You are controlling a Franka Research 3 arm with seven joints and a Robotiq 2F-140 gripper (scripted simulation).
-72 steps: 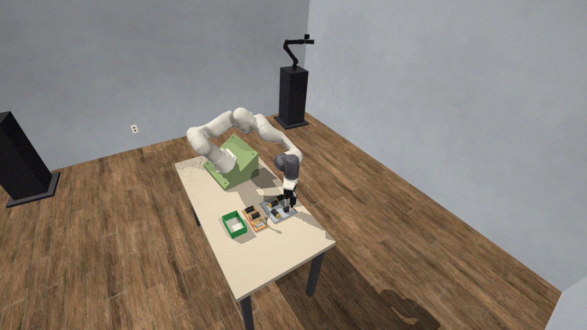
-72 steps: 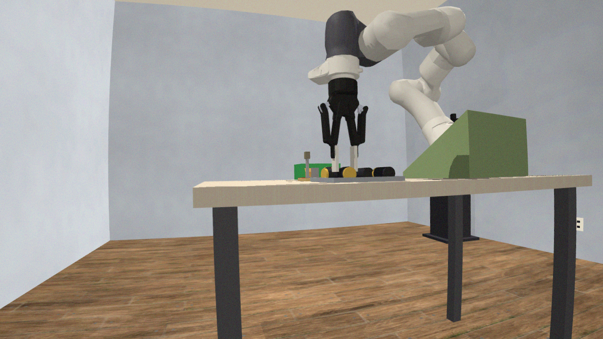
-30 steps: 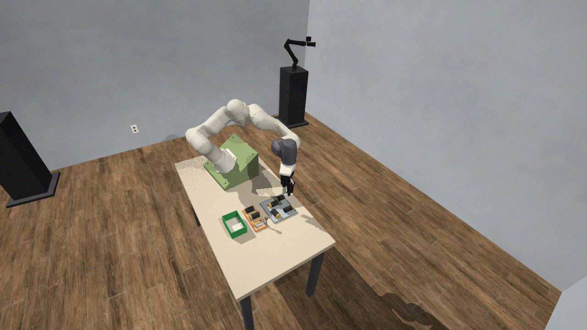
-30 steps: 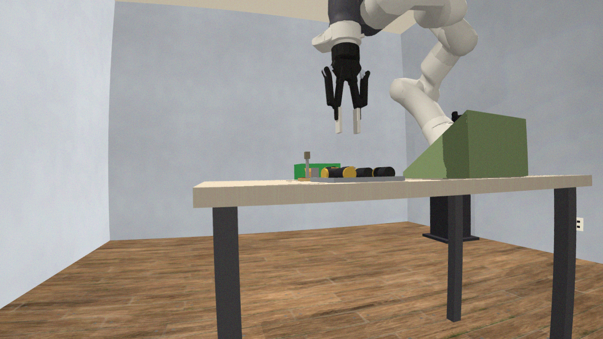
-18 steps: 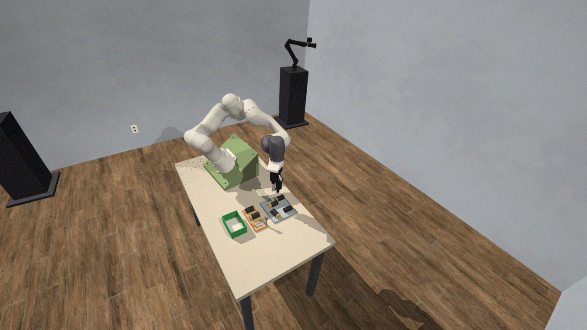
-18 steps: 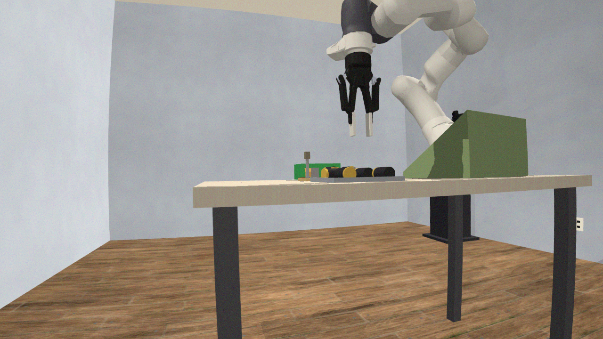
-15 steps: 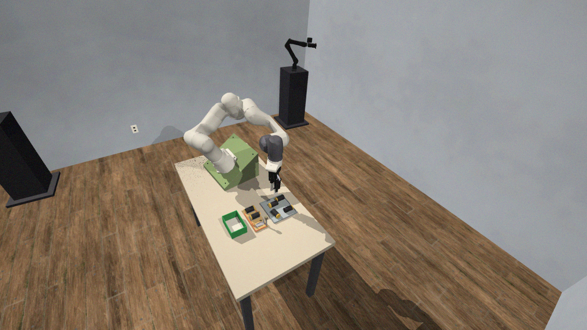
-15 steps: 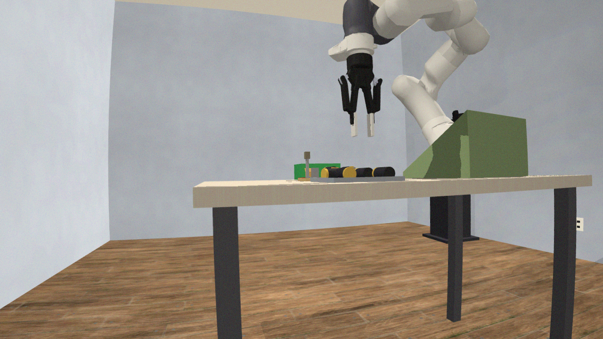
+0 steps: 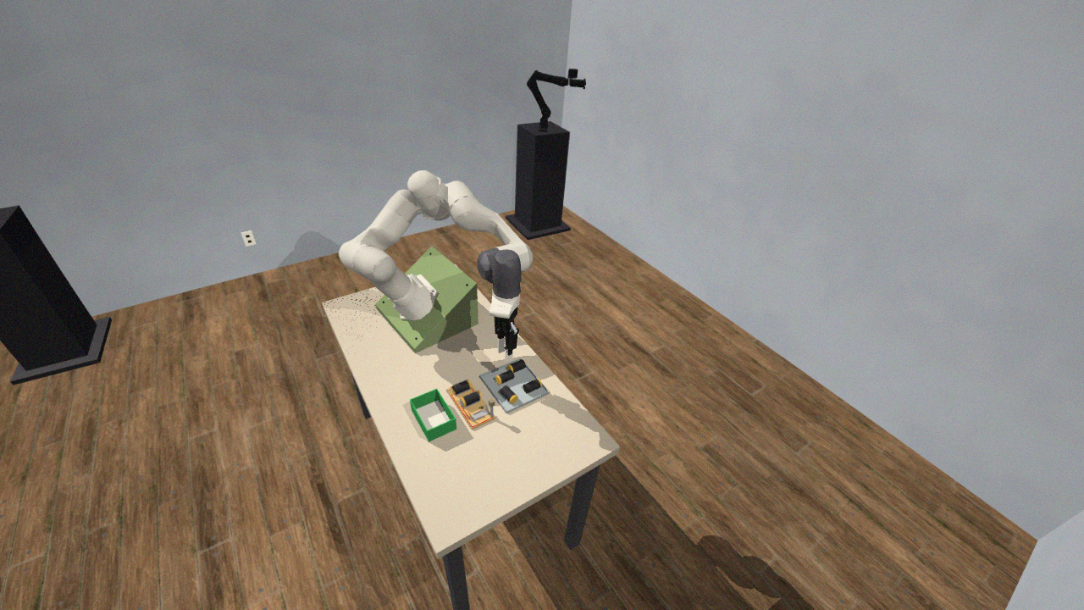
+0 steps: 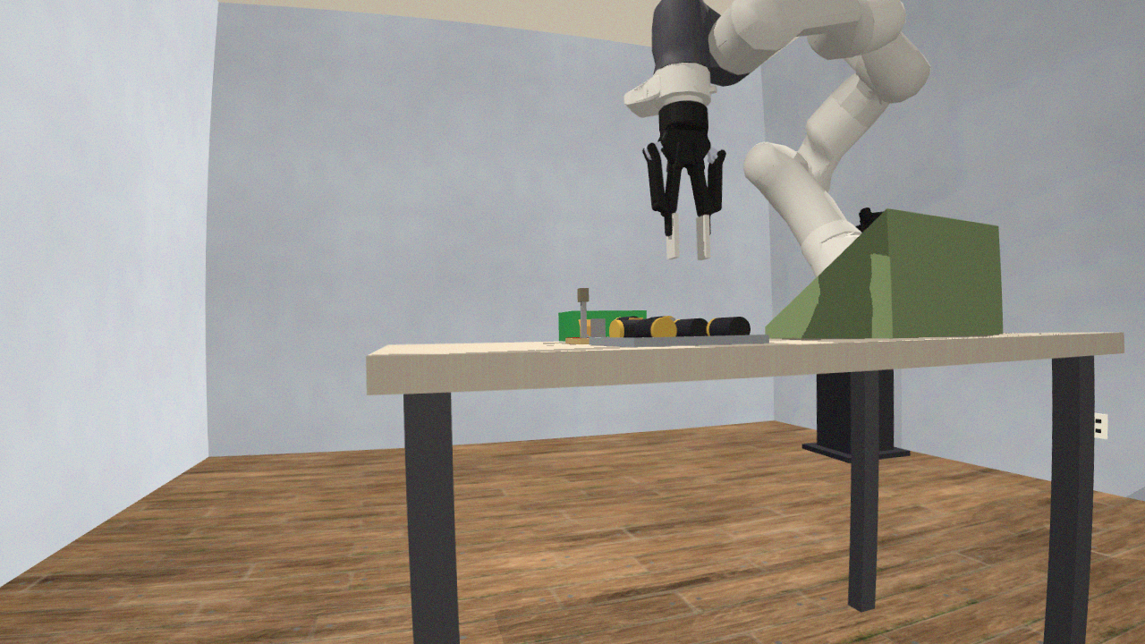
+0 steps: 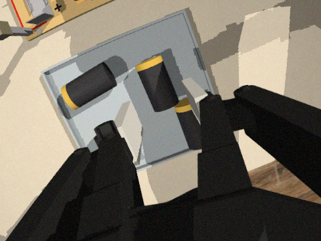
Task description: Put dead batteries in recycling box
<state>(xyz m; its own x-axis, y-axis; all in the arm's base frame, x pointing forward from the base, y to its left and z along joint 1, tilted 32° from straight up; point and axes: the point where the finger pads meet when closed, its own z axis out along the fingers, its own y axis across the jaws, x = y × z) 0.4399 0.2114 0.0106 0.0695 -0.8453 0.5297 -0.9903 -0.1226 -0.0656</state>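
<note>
Now: hand 40 mm short of the grey tray, 20 mm to the right of it and 150 mm above it. From my hand the other things lie so: battery holder (50 mm ahead, 160 mm to the right, 150 mm below); green recycling box (60 mm ahead, 300 mm to the right, 140 mm below); bulb post (140 mm ahead, 120 mm to the right, 120 mm below).
</note>
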